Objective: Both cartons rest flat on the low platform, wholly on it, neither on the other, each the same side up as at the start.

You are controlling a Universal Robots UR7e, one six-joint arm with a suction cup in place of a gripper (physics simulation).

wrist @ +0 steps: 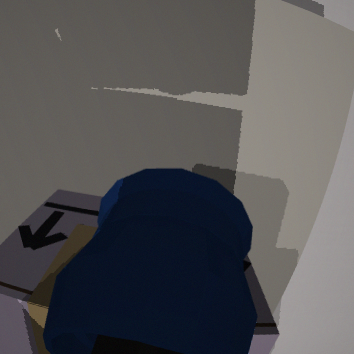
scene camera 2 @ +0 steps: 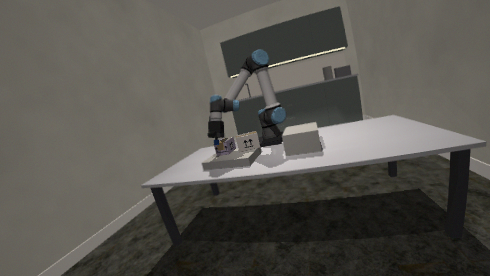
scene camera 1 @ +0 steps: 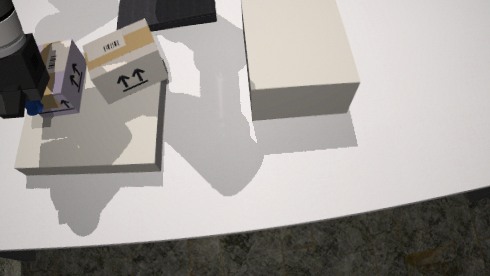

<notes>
My suction cup [wrist: 166, 261] holds nothing. The cup hangs 14 cm from the middle of a low platform [scene camera 2: 235, 159], above it.
The low platform also shows in the wrist view [wrist: 252, 101].
</notes>
